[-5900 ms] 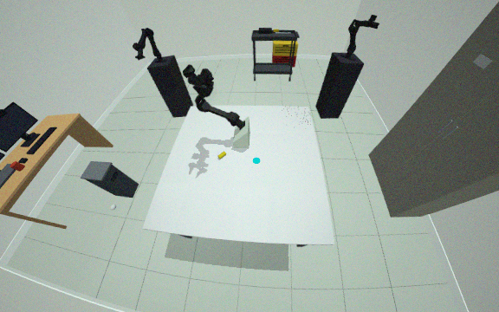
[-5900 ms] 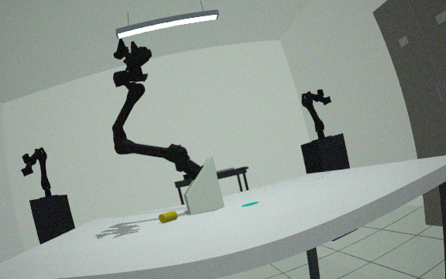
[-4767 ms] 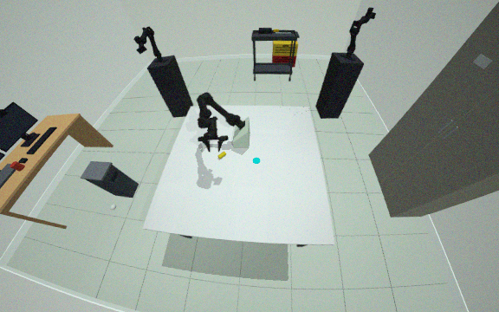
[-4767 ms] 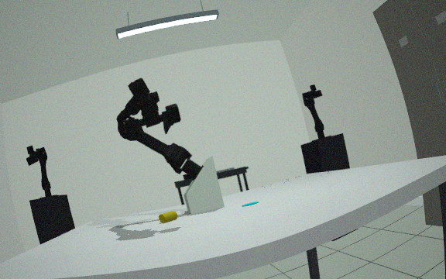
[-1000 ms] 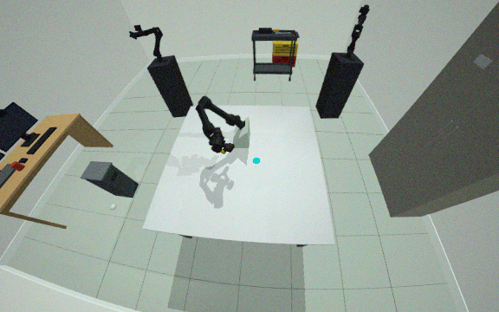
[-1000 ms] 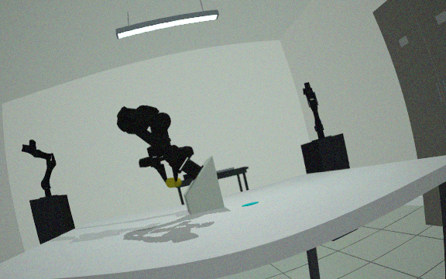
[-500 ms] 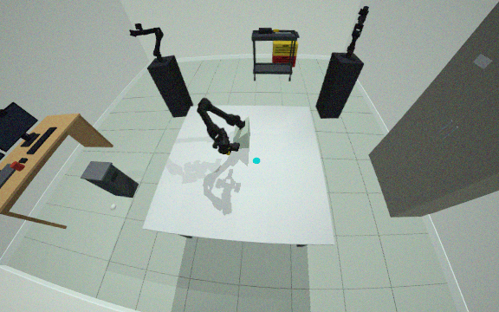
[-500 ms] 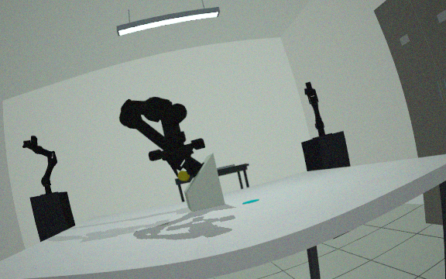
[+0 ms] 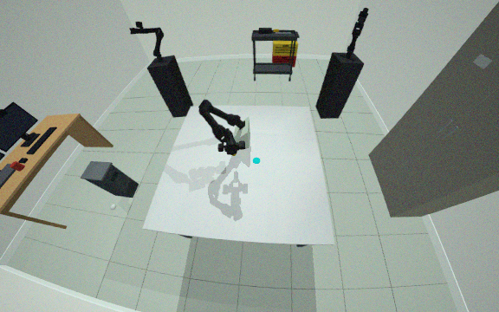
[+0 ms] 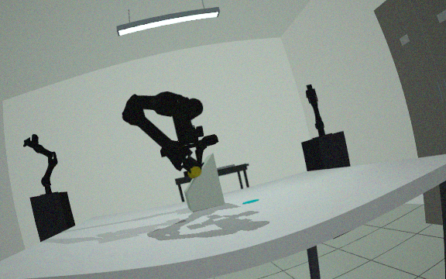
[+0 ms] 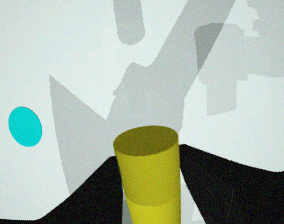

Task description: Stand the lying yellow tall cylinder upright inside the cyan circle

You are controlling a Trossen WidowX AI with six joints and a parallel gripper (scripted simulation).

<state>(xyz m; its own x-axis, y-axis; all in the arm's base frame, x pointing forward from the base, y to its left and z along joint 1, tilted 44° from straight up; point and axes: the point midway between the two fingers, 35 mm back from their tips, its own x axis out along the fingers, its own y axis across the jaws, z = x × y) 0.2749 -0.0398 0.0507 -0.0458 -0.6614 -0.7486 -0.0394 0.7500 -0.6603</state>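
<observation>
My gripper tip is 20 mm past the yellow cylinder. The rest, counted from my gripper tip: cyan circle 20 mm behind, 160 mm to the left, 140 mm below.
</observation>
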